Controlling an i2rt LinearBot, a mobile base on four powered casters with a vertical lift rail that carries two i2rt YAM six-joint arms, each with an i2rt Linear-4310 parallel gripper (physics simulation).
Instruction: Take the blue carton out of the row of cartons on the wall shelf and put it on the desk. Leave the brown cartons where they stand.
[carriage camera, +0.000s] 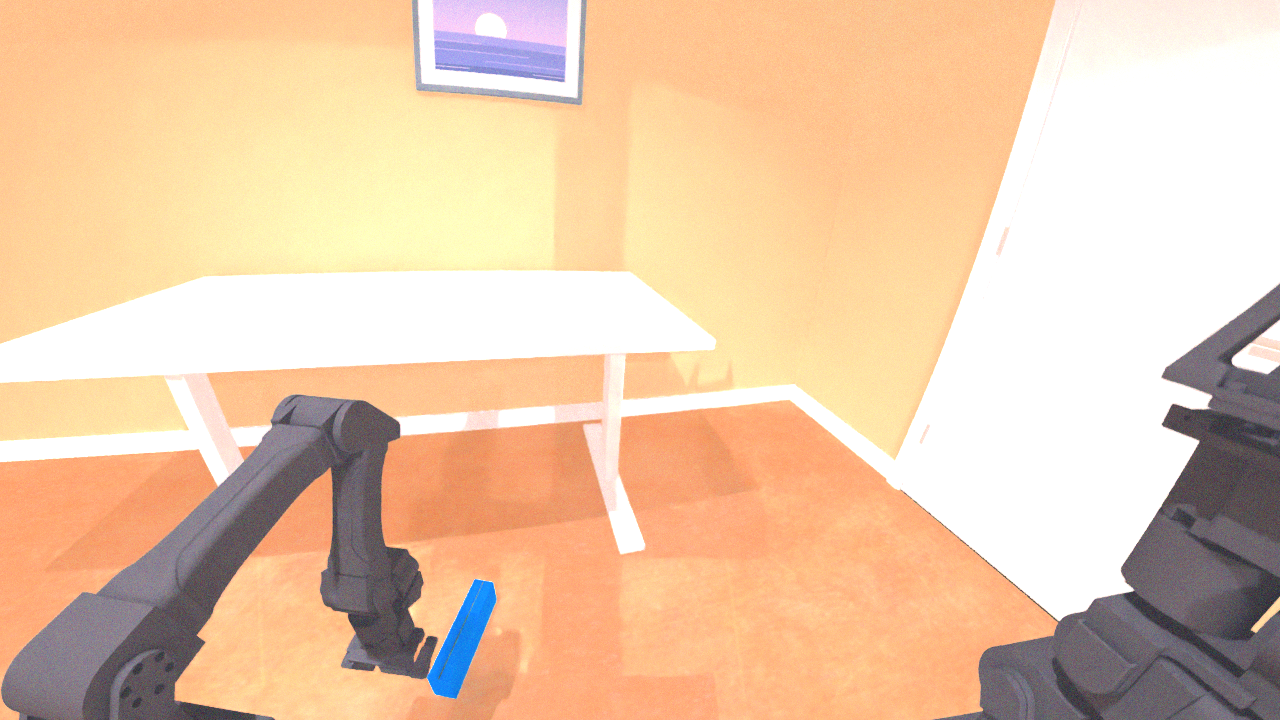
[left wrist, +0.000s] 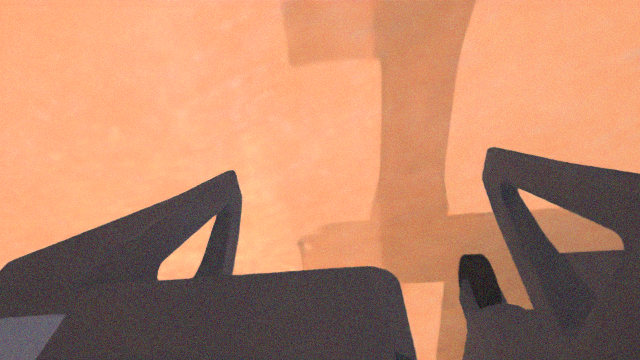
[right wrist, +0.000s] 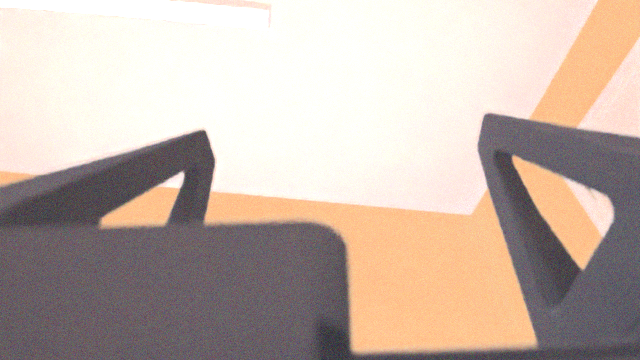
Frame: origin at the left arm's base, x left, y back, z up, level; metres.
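Where they show: left gripper, between the fingertips: (carriage camera: 400, 671) (left wrist: 358, 173); right gripper, between the fingertips: (right wrist: 342, 137).
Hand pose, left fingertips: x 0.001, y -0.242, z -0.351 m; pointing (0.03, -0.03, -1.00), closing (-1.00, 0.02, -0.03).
After its pixels a point has its place.
A long blue carton (carriage camera: 462, 638) {x -0.031, y -0.395, z -0.520 m} lies on the floor in the carriage camera, in front of the desk and low in the picture. The white desk (carriage camera: 402, 317) {x 0.161, y -0.760, z 0.120 m} stands behind it against the wall. My left gripper (carriage camera: 391, 668) {x 0.001, y -0.242, z -0.351 m} (left wrist: 358, 173) {x 0.001, y -0.242, z -0.351 m} is open and empty; it points down, just left of the blue carton in the carriage picture. How high it is above the floor is hard to tell. The blue carton does not show in the left wrist view. My right gripper (right wrist: 342, 137) {x -0.700, y -0.027, z 0.443 m} is open and empty, raised at the right edge of the carriage picture. The wall shelf and the brown cartons do not show.
A desk leg (carriage camera: 612, 429) {x -0.355, y -1.025, z -0.341 m} with a long foot stands behind the blue carton. A white door (carriage camera: 1109, 268) {x -1.650, y -0.735, z 0.405 m} is at the right, behind my right arm. A framed picture (carriage camera: 501, 85) {x 0.089, y -1.373, z 0.748 m} hangs above the desk. The left arm's shadow (left wrist: 415, 125) {x -0.071, y -0.140, z -0.600 m} falls across the floor.
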